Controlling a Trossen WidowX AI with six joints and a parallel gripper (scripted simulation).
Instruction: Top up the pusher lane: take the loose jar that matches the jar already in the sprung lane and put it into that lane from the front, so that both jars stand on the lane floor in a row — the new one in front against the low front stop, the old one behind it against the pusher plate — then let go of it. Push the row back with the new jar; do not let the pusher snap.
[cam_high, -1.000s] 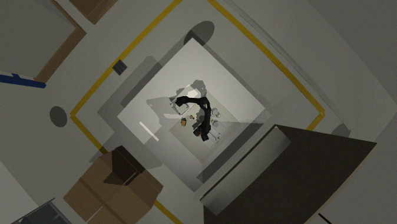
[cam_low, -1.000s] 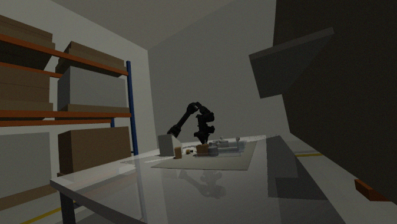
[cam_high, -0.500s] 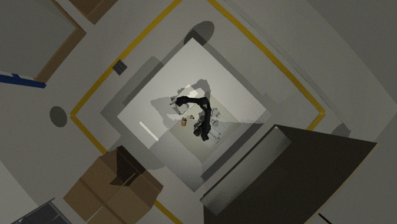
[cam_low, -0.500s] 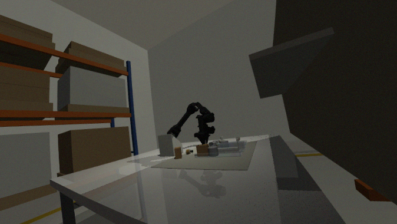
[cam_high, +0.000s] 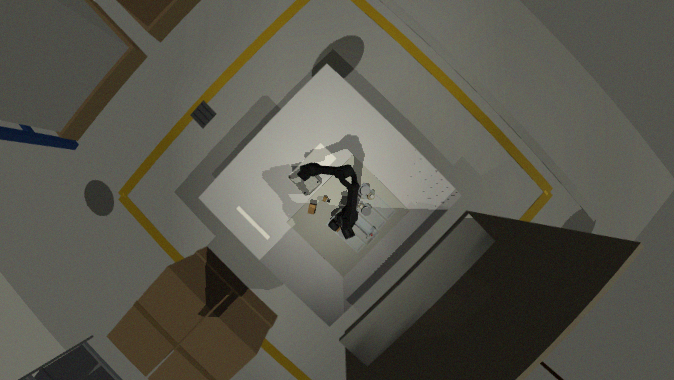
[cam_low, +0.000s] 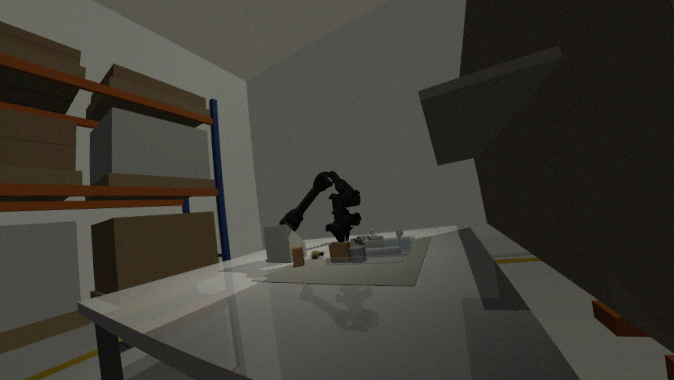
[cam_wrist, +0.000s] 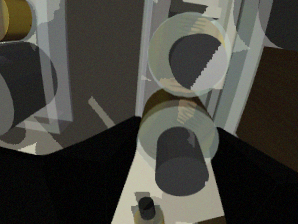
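Right now my gripper tip is 140 mm past the amber bottle, 30 mm above it and 10 mm to the right of it. Also, from my gripper tip: brown box (170 mm behind, 100 mm to the right, 10 mm below).
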